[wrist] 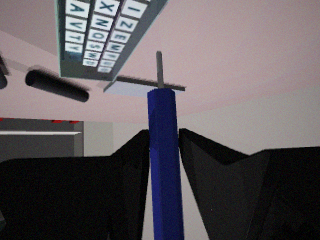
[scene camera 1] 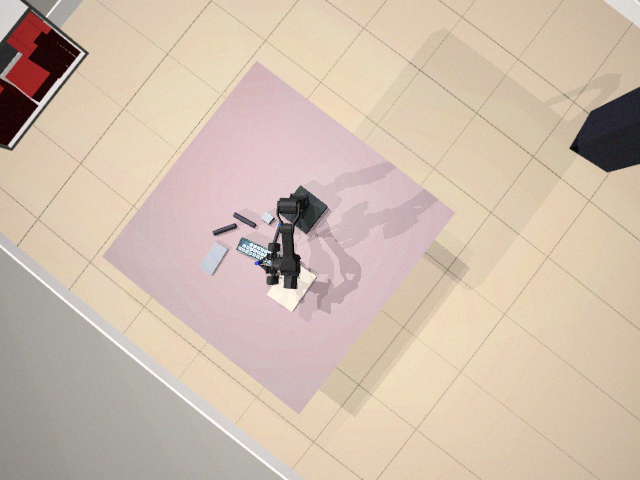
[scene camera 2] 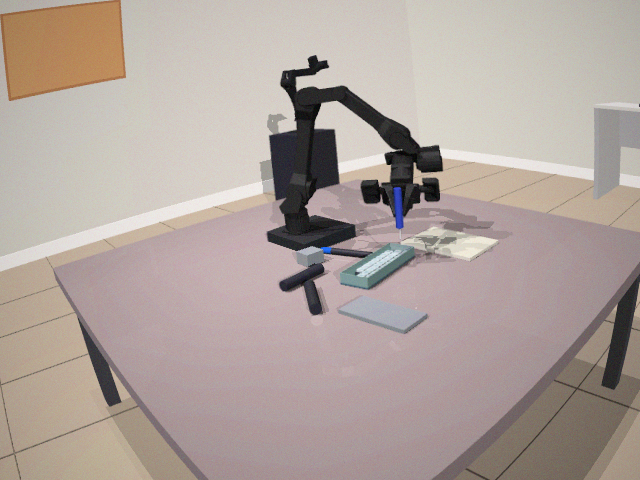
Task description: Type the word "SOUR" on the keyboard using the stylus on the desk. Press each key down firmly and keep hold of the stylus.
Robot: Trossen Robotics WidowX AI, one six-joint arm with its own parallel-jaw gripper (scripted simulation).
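In the wrist view a cream pad is out of frame, though I can see the pad in scene camera 1 and in scene camera 2. On the cream pad, (scene camera 2: 460,245) and (scene camera 1: 284,290) are the same spot.
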